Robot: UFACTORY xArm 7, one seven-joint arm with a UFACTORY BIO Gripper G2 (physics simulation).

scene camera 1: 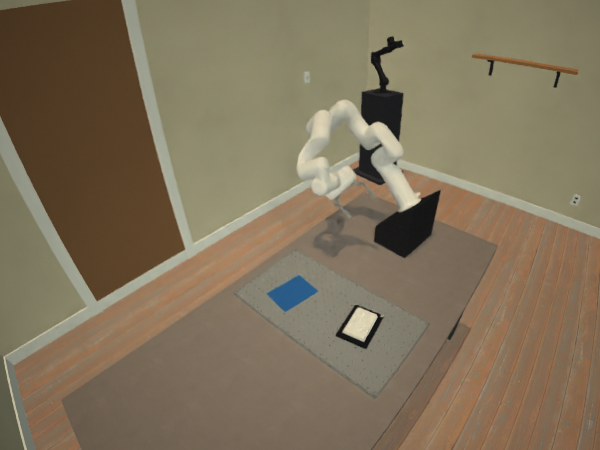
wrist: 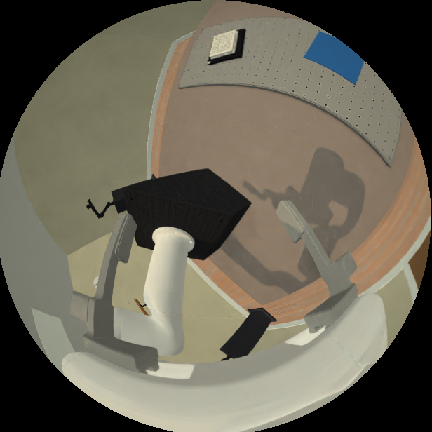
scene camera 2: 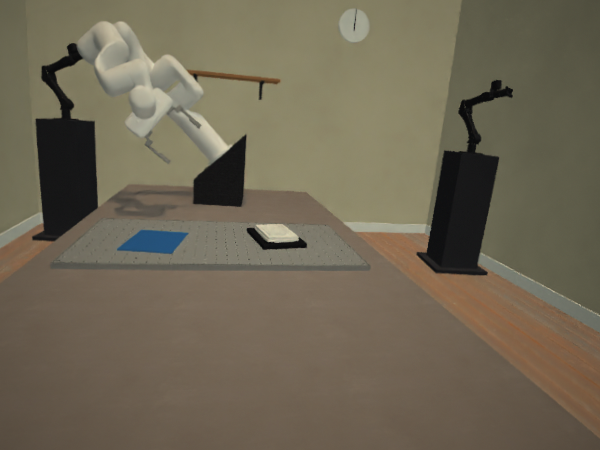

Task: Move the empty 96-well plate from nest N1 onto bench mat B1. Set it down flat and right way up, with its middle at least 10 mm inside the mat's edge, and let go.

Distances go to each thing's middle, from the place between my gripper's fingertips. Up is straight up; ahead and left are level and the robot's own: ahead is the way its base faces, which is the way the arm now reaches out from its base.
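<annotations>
Measured from the blue bench mat B1 [scene camera 2: 152, 241], my gripper is now 20 mm to the right of it, 420 mm short of it and 210 mm above it.
</annotations>
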